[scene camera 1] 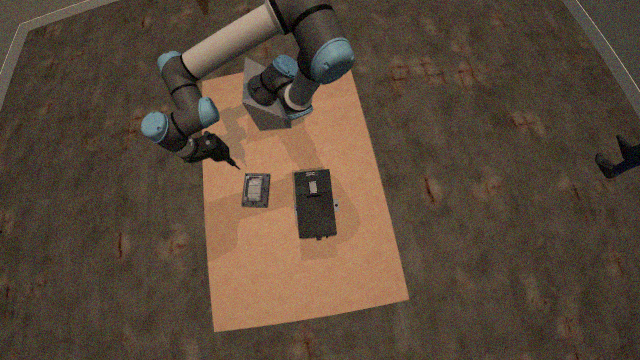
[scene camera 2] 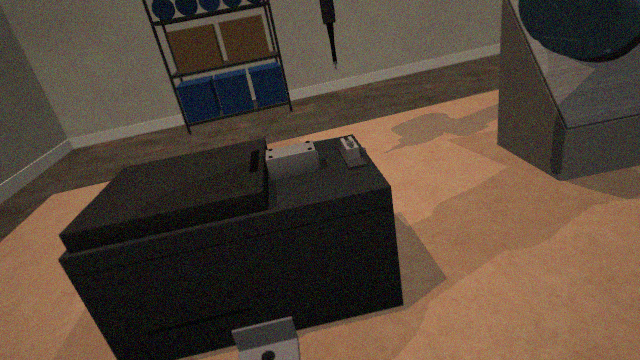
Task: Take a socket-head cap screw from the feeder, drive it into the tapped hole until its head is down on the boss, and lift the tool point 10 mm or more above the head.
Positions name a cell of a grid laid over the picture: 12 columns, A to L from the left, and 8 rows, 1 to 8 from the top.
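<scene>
There's a black cover (scene camera 2: C5) in the scene, and you can find the black cover in scene camera 1 (scene camera 1: F5) as well.
</scene>
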